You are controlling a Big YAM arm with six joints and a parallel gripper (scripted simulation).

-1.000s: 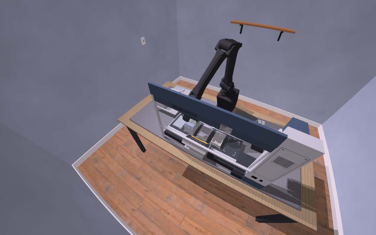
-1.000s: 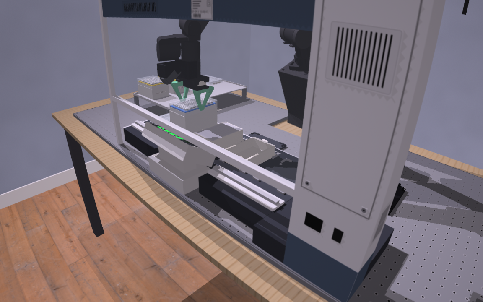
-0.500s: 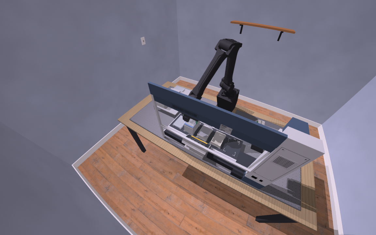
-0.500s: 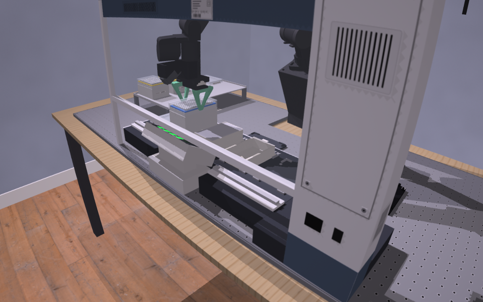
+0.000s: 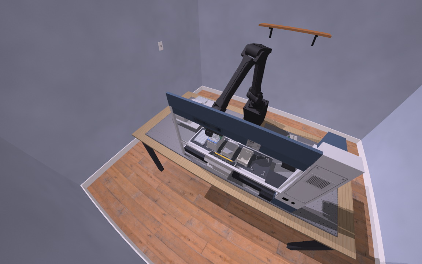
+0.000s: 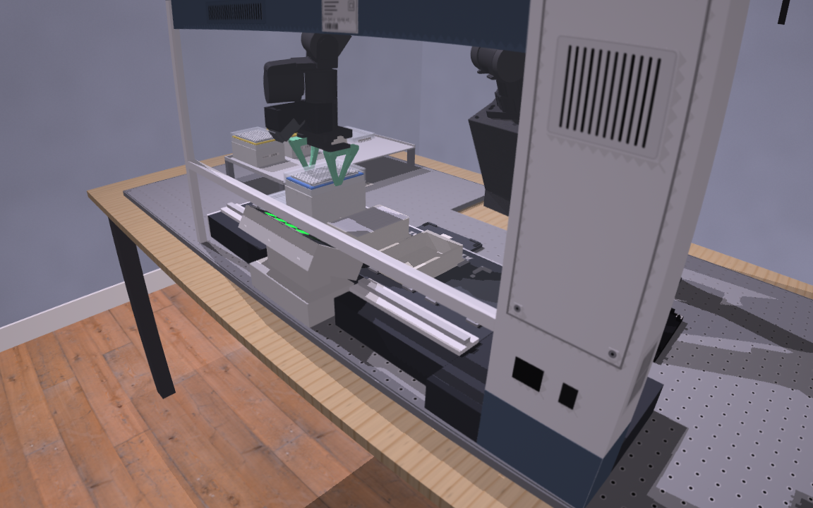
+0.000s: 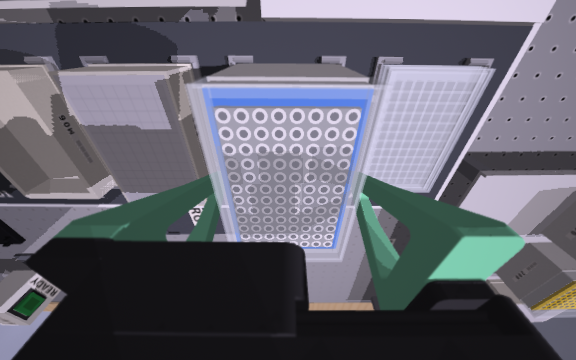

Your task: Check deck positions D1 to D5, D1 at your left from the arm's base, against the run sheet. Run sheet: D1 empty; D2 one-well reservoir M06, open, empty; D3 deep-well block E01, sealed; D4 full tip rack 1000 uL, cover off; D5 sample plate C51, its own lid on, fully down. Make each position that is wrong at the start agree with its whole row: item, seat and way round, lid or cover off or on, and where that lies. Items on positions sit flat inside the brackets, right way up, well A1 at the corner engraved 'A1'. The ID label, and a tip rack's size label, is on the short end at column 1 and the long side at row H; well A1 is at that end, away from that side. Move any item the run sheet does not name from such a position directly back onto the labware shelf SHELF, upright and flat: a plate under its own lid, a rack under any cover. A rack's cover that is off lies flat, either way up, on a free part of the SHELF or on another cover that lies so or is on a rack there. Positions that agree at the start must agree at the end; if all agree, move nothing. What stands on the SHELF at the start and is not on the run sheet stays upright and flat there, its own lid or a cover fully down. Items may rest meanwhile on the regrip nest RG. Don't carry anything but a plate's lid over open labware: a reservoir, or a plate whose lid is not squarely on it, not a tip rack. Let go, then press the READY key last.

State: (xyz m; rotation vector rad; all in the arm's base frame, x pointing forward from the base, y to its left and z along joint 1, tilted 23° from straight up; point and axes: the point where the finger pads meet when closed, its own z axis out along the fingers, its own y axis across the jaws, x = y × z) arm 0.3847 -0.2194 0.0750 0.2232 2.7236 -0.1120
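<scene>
My gripper is now 1 cm past the blue tip rack and 3 cm above it. Round my hand: labware shelf (33 cm behind, 31 cm to the right, 8 cm below); then regrip nest RG (13 cm behind, 18 cm to the left, 14 cm below); then top beam (21 cm ahead, 13 cm to the left, 37 cm above).
</scene>
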